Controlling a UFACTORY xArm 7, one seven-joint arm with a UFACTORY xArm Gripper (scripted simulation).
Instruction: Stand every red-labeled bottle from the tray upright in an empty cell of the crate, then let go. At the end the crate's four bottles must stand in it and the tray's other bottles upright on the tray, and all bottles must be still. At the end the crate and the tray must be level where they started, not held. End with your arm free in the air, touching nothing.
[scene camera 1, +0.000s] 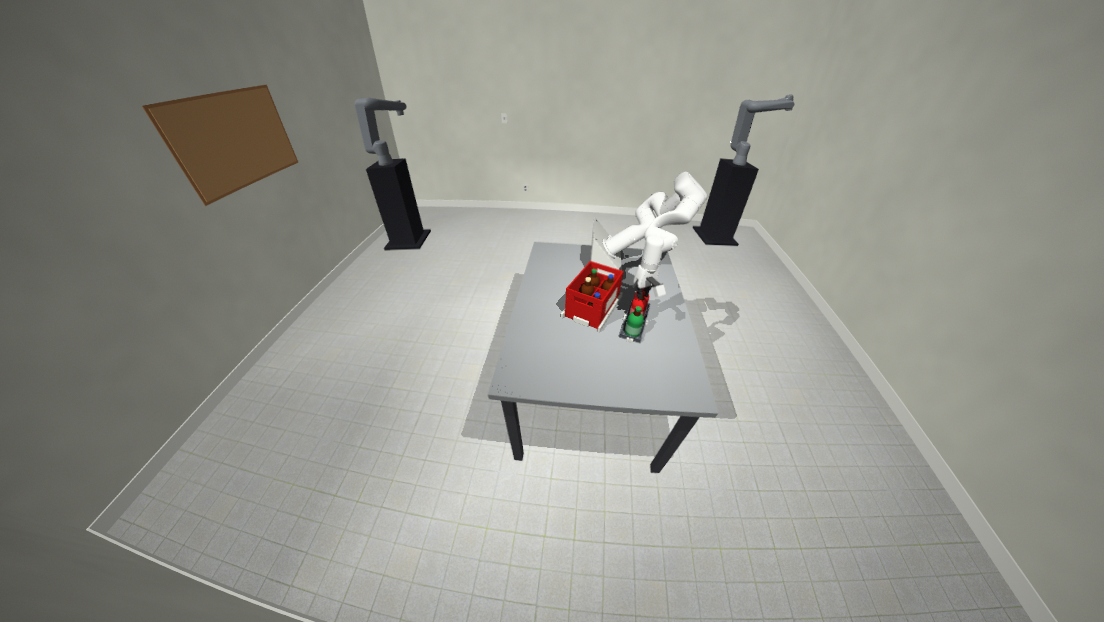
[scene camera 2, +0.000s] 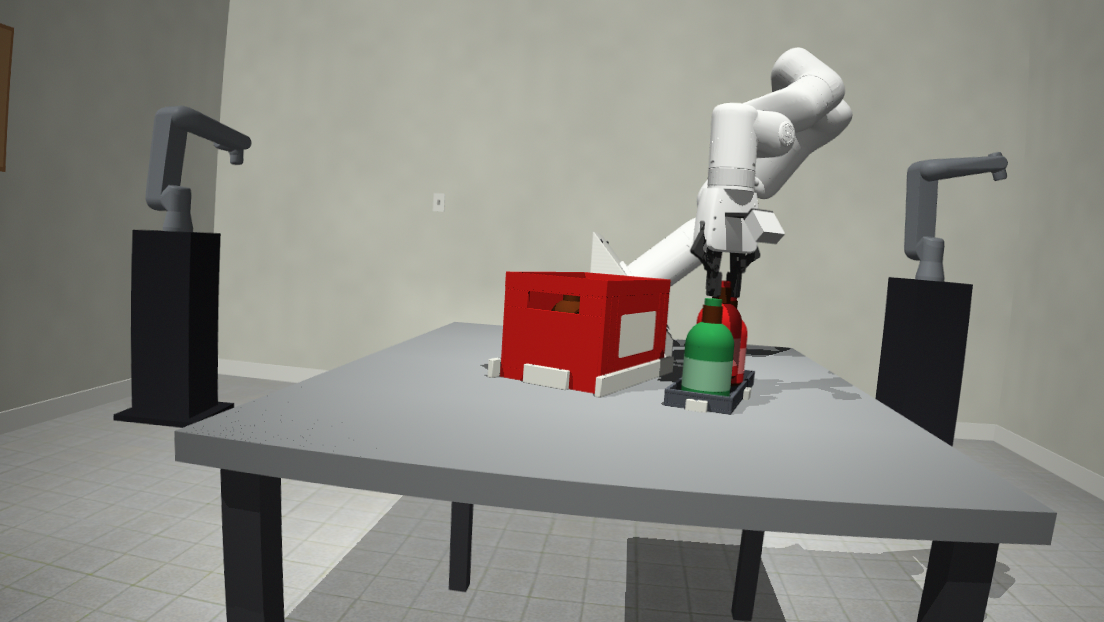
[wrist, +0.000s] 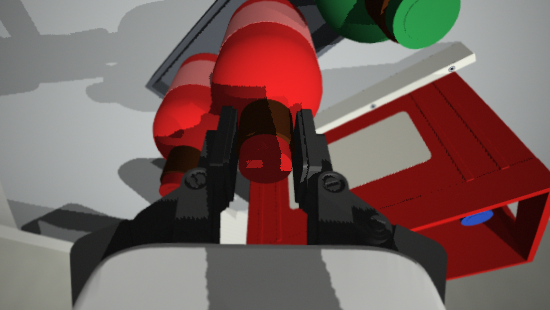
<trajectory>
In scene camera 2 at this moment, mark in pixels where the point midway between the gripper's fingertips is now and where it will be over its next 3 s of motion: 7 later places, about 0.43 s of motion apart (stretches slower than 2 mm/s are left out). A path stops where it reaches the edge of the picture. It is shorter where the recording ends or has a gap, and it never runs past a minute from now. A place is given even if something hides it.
My gripper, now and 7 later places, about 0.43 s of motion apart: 722, 296; 723, 290; 723, 288; 723, 285; 724, 279; 725, 271; 725, 265; 725, 262
</trajectory>
